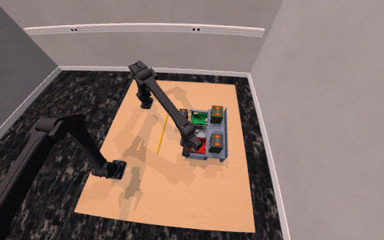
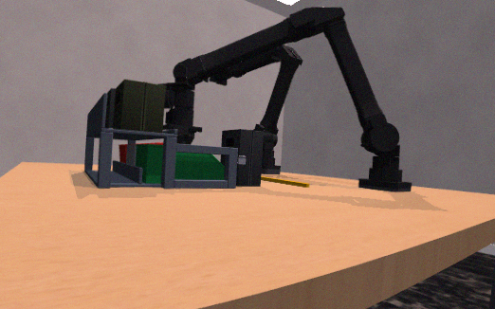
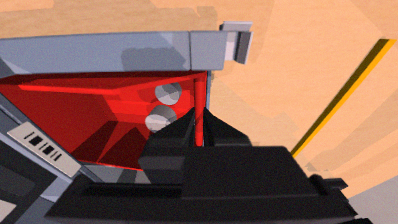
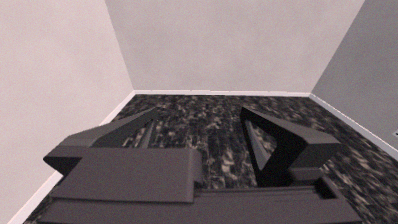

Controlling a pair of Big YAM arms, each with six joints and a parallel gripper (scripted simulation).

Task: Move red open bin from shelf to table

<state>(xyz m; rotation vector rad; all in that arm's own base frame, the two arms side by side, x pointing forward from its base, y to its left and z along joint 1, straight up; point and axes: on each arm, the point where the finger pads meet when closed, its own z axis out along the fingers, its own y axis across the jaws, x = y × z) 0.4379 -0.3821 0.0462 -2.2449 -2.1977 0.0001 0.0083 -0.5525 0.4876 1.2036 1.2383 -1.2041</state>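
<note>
The grey bin lies 12 cm to the left of my left hand, 8 cm ahead of it and 1 cm below it. Also, from my left hand: black box 22 cm to the left, 8 cm behind, 1 cm above; grey shelf 12 cm to the left, 11 cm ahead, 1 cm above; green bin 23 cm to the left, 7 cm ahead, 1 cm below.
</note>
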